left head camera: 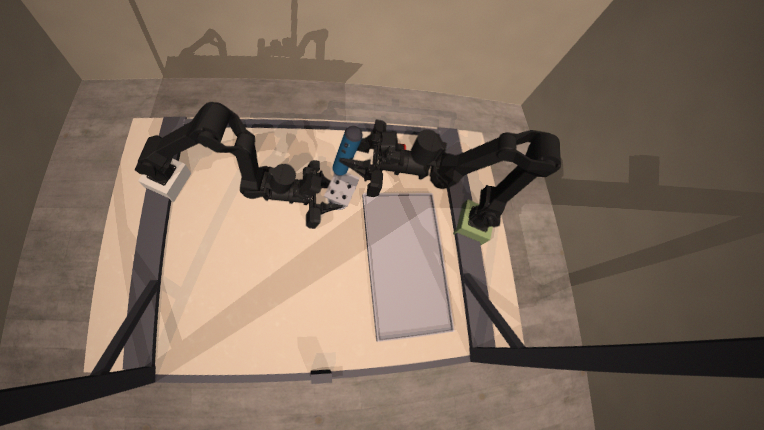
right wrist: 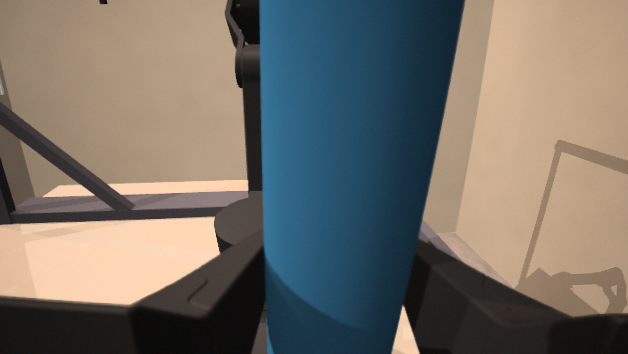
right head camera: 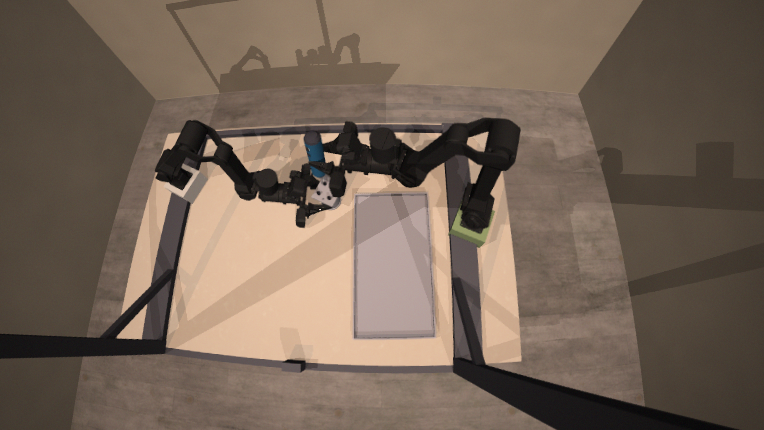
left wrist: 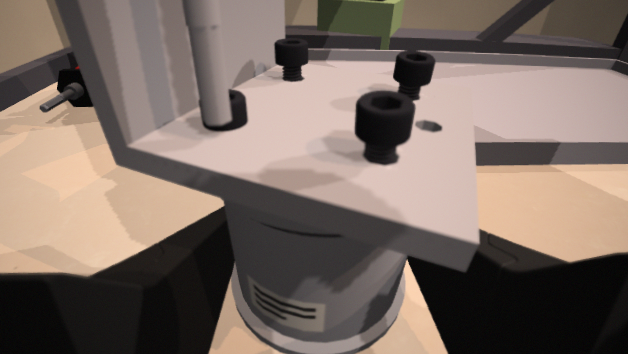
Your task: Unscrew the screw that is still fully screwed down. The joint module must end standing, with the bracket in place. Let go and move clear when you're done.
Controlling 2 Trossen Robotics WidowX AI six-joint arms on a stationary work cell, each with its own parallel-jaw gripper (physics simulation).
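Frame: origin at the left arm's base, x ahead, y left, z up, level; metres.
Seen in the pictures: left gripper, fingertip midpoint: [left head camera: 341,197] [right head camera: 332,197]; right gripper, fingertip midpoint: [left head camera: 340,152] [right wrist: 333,244] [right head camera: 310,155]; left arm's base, origin of the base link: [left head camera: 161,172] [right head camera: 181,179]; right arm's base, origin of the base link: [left head camera: 479,219] [right head camera: 473,219].
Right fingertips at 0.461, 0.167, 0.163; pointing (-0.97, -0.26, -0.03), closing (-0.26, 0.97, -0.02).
Offsets run from my right fingertips to a thing's top centre, as dx, dy, dz.
The grey joint module {+0.026, -0.018, -0.157} [left wrist: 310,260] stands upright under the bracket [left head camera: 350,184] [right head camera: 320,200] [left wrist: 320,120]. In the left wrist view three black screws stand raised with thread showing: a near screw {+0.008, -0.035, -0.143} [left wrist: 384,120], a right screw {+0.043, -0.036, -0.143} [left wrist: 414,70] and a far screw {+0.044, +0.000, -0.144} [left wrist: 291,52]. A fourth screw {+0.009, +0.000, -0.149} [left wrist: 240,110] sits low by the bracket's upright wall. The screwdriver {+0.011, +0.001, +0.089} [left head camera: 348,152] [right head camera: 314,149] [left wrist: 207,60] [right wrist: 350,125] has a blue handle; its tip overlaps that low screw's near left side. My right gripper [right wrist: 333,244] is shut on the handle. My left gripper [left wrist: 319,215] is shut on the module's body.
A shallow grey tray {+0.274, -0.120, -0.205} [left head camera: 408,267] [right head camera: 392,267] [left wrist: 540,100] lies to the right of the module. A black tool with a metal shaft {+0.112, +0.217, -0.191} [left wrist: 75,90] lies behind the bracket in the left wrist view. Both arms reach inward close together. Dark frame rails [left head camera: 149,245] [right head camera: 465,277] run along the sides.
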